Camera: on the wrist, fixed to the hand. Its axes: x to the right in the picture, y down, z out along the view.
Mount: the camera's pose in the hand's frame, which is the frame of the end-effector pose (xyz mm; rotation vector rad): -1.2 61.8 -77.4 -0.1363 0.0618 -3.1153
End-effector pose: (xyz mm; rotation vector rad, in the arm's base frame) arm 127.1 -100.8 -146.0 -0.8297 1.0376 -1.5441
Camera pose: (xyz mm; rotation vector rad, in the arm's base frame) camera 80.8 -89.0 -232.7 1.0110 0.6846 1.1739
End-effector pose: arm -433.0 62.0 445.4 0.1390 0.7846 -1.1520
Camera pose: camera -417.7 126.7 371.9 0.9157 -0.2543 1.8006
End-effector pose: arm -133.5 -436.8 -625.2 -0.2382 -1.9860 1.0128
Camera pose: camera -85.5 -353.4 -648.7 1.9239 -0.2848 -1.1674
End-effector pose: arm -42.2 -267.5 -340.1 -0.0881 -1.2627 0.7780
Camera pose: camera -4.0 -195.1 -395.9 1.3702 -0.1217 -1.9419
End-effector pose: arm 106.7 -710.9 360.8 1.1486 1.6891 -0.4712
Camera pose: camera 120.1 -624.5 407.3 2.0039 -1.4129 1.3009
